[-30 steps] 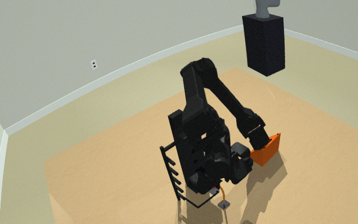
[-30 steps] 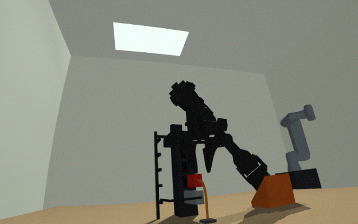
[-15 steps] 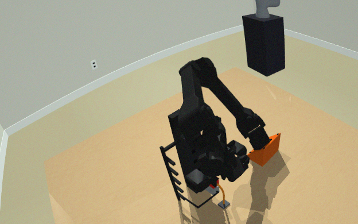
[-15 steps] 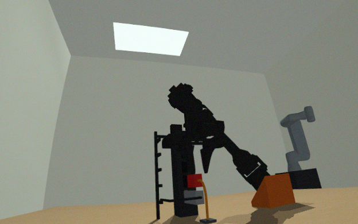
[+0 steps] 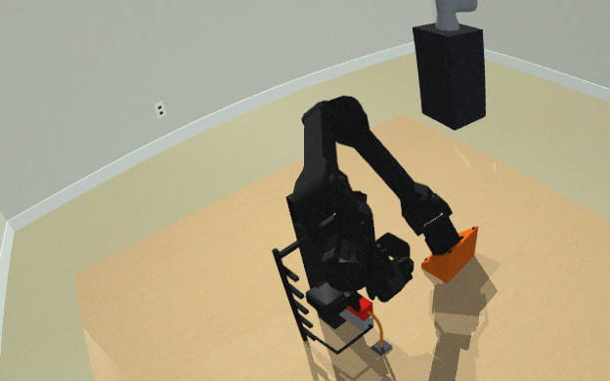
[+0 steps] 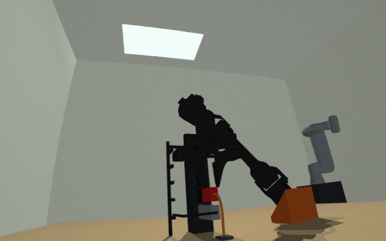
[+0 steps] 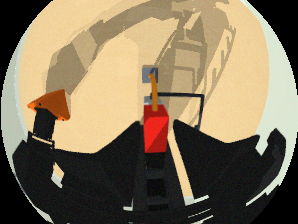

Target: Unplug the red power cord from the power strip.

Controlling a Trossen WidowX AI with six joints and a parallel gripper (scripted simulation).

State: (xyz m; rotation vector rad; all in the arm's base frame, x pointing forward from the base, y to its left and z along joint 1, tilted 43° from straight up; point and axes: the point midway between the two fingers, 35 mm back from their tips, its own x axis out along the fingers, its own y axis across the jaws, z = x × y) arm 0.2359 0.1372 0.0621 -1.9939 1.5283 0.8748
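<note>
Now: the red plug 10 mm ahead of my gripper tip, 30 mm to the right of it and 10 mm below it. The rest, counted from my gripper tip: grey block 10 mm behind, 40 mm to the left, 110 mm below.
</note>
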